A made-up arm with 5 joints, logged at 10 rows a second.
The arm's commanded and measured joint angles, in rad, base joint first. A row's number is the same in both.
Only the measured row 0 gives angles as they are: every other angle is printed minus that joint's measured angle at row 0.
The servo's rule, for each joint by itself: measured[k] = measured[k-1] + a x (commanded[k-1-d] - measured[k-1]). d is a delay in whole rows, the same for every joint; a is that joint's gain. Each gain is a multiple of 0.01, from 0.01 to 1. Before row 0 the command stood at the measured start. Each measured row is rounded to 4 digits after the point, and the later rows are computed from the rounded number. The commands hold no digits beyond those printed.
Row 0, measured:
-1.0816, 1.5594, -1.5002, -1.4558, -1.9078
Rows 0 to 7, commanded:
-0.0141, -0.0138, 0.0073, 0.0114, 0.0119
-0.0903, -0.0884, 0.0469, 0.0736, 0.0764
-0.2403, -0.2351, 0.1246, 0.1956, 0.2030
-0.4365, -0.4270, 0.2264, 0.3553, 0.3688
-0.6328, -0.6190, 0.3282, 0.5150, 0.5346
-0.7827, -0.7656, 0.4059, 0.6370, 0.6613
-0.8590, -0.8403, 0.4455, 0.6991, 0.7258
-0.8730, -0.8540, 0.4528, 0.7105, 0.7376
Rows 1 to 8, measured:
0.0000, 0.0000, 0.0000, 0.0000, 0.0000
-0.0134, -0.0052, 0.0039, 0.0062, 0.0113
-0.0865, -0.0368, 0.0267, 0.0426, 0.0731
-0.2326, -0.1122, 0.0786, 0.1252, 0.1965
-0.4263, -0.2318, 0.1569, 0.2495, 0.3602
-0.6225, -0.3789, 0.2477, 0.3929, 0.5259
-0.7747, -0.5258, 0.3315, 0.5247, 0.6545
-0.8548, -0.6453, 0.3919, 0.6189, 0.7222
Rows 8 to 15, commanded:
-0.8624, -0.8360, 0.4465, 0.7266, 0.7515
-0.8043, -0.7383, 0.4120, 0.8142, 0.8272
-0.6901, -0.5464, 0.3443, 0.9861, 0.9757
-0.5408, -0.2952, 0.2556, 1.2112, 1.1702
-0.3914, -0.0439, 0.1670, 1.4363, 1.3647
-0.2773, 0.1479, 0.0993, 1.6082, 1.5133
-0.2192, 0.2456, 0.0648, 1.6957, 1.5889
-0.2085, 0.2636, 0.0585, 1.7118, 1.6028
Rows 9 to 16, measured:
-0.8721, -0.7246, 0.4242, 0.6684, 0.7368
-0.8629, -0.7669, 0.4360, 0.6998, 0.7508
-0.8072, -0.7560, 0.4233, 0.7616, 0.8234
-0.6960, -0.6764, 0.3814, 0.8828, 0.9681
-0.5486, -0.5315, 0.3147, 1.0601, 1.1601
-0.3993, -0.3462, 0.2364, 1.2632, 1.3545
-0.2834, -0.1584, 0.1637, 1.4495, 1.5054
-0.2224, -0.0049, 0.1113, 1.5824, 1.5847

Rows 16 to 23, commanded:
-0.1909, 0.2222, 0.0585, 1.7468, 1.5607
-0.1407, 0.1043, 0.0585, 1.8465, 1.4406
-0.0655, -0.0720, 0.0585, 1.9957, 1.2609
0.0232, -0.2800, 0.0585, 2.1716, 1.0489
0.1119, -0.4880, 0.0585, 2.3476, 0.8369
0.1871, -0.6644, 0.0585, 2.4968, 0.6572
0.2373, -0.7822, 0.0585, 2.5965, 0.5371
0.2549, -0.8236, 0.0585, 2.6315, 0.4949
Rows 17 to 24, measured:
-0.2092, 0.0971, 0.0833, 1.6523, 1.6019
-0.1918, 0.1446, 0.0702, 1.7033, 1.5628
-0.1433, 0.1293, 0.0640, 1.7806, 1.4467
-0.0694, 0.0528, 0.0611, 1.8968, 1.2702
0.0186, -0.0737, 0.0597, 2.0452, 1.0600
0.1072, -0.2311, 0.0591, 2.2085, 0.8481
0.1831, -0.3958, 0.0588, 2.3642, 0.6667
0.2346, -0.5426, 0.0586, 2.4896, 0.5436

